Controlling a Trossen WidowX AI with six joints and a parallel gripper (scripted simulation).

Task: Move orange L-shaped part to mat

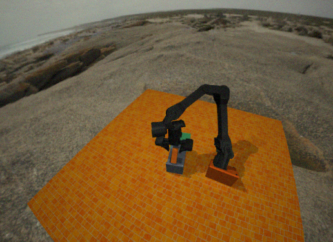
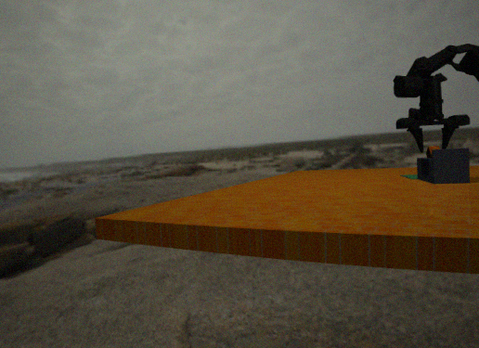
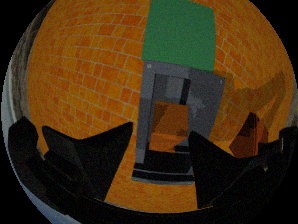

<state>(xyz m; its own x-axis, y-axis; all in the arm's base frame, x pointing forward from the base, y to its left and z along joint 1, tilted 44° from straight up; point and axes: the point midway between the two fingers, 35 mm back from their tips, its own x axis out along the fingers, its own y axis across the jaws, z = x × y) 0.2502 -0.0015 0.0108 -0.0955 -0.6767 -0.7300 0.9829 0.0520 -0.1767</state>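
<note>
Right now the orange L-shaped part is 4 cm below my gripper tip, 3 cm to the left of it and 3 cm behind it. From my gripper tip the other things lie so: green mat: 14 cm to the right, 9 cm below, 1 cm ahead.
</note>
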